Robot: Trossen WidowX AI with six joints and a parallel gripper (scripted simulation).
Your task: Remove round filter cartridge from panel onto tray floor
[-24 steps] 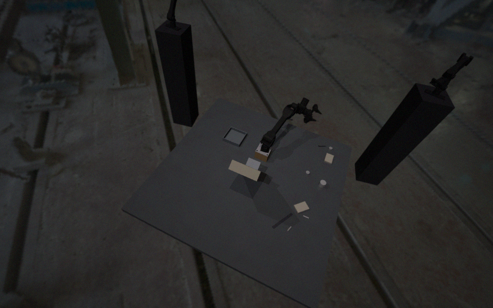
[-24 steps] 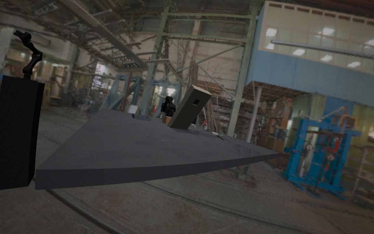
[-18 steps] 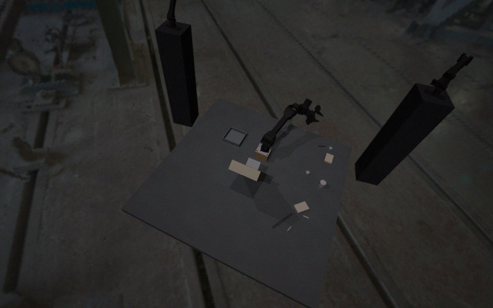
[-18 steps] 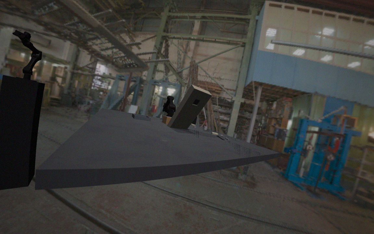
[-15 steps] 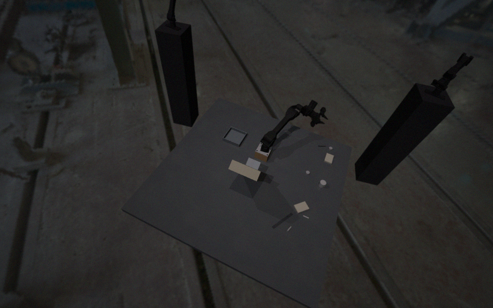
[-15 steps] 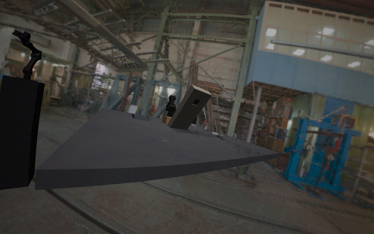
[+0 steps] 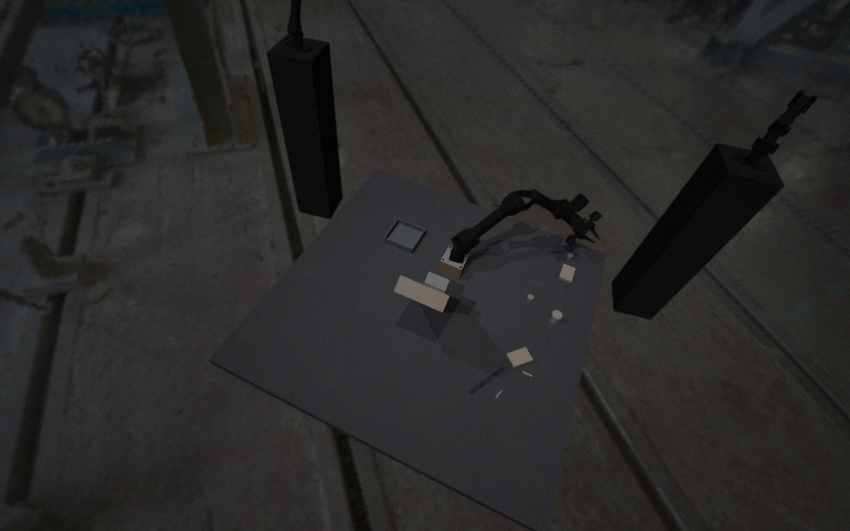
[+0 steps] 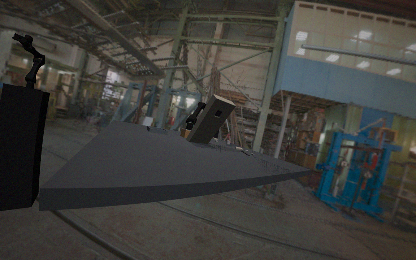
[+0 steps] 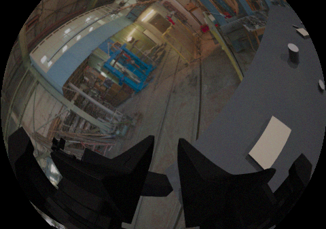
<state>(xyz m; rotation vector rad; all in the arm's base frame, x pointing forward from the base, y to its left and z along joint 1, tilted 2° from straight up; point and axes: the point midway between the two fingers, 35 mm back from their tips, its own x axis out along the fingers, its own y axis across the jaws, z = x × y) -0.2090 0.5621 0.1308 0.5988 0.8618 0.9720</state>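
The round filter cartridge is 67 cm to the right of my gripper tip, 56 cm ahead of it and 10 cm above it. From my gripper tip the other things lie so: grey square tray 86 cm to the right, 16 cm below, 9 cm ahead.
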